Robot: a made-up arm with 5 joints.
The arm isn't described. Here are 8 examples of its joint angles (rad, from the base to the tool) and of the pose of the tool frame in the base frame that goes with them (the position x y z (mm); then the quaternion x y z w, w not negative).
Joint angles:
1: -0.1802 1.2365 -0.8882 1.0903 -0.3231
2: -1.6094 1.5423 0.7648 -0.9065 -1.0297
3: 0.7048 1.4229 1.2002 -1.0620 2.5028
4: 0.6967 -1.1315 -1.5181 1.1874 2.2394
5: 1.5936 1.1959 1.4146 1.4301 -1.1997
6: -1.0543 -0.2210 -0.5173 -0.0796 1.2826
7: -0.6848 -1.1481 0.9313 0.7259 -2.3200
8: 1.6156 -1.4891 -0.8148 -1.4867 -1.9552
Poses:
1: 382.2 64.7 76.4 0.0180 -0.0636 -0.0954 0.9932
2: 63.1 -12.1 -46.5 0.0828 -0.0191 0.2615 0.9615
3: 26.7 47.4 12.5 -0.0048 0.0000 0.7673 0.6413
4: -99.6 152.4 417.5 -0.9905 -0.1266 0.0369 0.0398
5: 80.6 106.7 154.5 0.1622 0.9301 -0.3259 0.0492
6: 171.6 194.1 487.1 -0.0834 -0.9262 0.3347 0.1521
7: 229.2 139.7 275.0 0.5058 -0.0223 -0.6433 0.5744
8: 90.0 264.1 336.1 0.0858 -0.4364 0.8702 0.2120
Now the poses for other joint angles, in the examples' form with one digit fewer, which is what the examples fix.
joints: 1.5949 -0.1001 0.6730 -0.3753 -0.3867
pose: 71 -281 171 -0.347 -0.530 -0.657 0.408
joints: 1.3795 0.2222 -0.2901 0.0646 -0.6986
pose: 142 -330 304 -0.220 -0.673 -0.617 0.343
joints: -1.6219 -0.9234 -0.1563 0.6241 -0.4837
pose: 57 117 488 0.747 -0.402 0.274 0.453
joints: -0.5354 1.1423 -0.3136 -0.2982 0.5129
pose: 338 168 34 0.018 -0.497 0.416 0.762
